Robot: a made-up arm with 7 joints. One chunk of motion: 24 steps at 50 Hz.
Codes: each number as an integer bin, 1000 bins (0 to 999) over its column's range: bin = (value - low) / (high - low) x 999, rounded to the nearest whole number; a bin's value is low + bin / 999 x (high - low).
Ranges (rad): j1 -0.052..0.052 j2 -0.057..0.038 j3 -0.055..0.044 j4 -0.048..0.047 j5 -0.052..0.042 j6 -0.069..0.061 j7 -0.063..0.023
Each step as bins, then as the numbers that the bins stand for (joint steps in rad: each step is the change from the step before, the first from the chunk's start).
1 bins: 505 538 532 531 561 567 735
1 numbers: 0.00057 -0.00584 -0.00228 0.00250 0.00079 0.00478 0.00027
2 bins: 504 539 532 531 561 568 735
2 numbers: 0.00047 -0.00574 -0.00228 0.00250 0.00079 0.00491 0.00027
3 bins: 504 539 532 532 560 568 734
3 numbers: 0.00047 -0.00574 -0.00228 0.00259 0.00069 0.00491 0.00019
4 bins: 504 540 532 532 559 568 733
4 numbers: 0.00047 -0.00565 -0.00228 0.00259 0.00060 0.00491 0.00010
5 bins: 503 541 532 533 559 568 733
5 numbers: 0.00036 -0.00555 -0.00228 0.00269 0.00060 0.00491 0.00010
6 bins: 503 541 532 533 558 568 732
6 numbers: 0.00036 -0.00555 -0.00228 0.00269 0.00050 0.00491 0.00002
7 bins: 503 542 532 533 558 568 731
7 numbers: 0.00036 -0.00546 -0.00228 0.00269 0.00050 0.00491 -0.00007
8 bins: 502 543 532 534 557 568 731
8 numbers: 0.00026 -0.00536 -0.00228 0.00278 0.00041 0.00491 -0.00007
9 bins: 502 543 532 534 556 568 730
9 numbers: 0.00026 -0.00536 -0.00228 0.00278 0.00032 0.00491 -0.00016
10 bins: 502 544 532 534 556 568 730
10 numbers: 0.00026 -0.00527 -0.00228 0.00278 0.00032 0.00491 -0.00016
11 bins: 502 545 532 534 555 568 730
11 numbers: 0.00026 -0.00517 -0.00228 0.00278 0.00022 0.00491 -0.00016
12 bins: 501 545 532 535 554 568 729
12 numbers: 0.00016 -0.00517 -0.00228 0.00288 0.00013 0.00491 -0.00024
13 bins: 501 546 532 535 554 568 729
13 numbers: 0.00016 -0.00508 -0.00228 0.00288 0.00013 0.00491 -0.00024
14 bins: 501 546 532 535 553 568 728
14 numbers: 0.00016 -0.00508 -0.00228 0.00288 0.00003 0.00491 -0.00033
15 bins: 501 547 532 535 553 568 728
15 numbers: 0.00016 -0.00498 -0.00228 0.00288 0.00003 0.00491 -0.00033
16 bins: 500 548 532 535 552 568 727
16 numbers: 0.00005 -0.00489 -0.00228 0.00288 -0.00006 0.00491 -0.00042
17 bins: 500 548 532 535 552 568 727
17 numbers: 0.00005 -0.00489 -0.00228 0.00288 -0.00006 0.00491 -0.00042
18 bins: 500 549 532 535 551 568 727
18 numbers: 0.00005 -0.00479 -0.00228 0.00288 -0.00015 0.00491 -0.00042
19 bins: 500 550 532 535 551 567 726
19 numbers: 0.00005 -0.00470 -0.00228 0.00288 -0.00015 0.00478 -0.00050
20 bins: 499 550 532 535 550 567 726
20 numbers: -0.00005 -0.00470 -0.00228 0.00288 -0.00025 0.00478 -0.00050
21 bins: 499 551 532 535 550 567 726
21 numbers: -0.00005 -0.00460 -0.00228 0.00288 -0.00025 0.00478 -0.00050
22 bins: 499 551 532 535 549 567 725
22 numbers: -0.00005 -0.00460 -0.00228 0.00288 -0.00034 0.00478 -0.00059
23 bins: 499 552 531 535 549 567 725
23 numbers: -0.00005 -0.00451 -0.00238 0.00288 -0.00034 0.00478 -0.00059
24 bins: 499 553 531 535 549 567 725
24 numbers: -0.00005 -0.00441 -0.00238 0.00288 -0.00034 0.00478 -0.00059
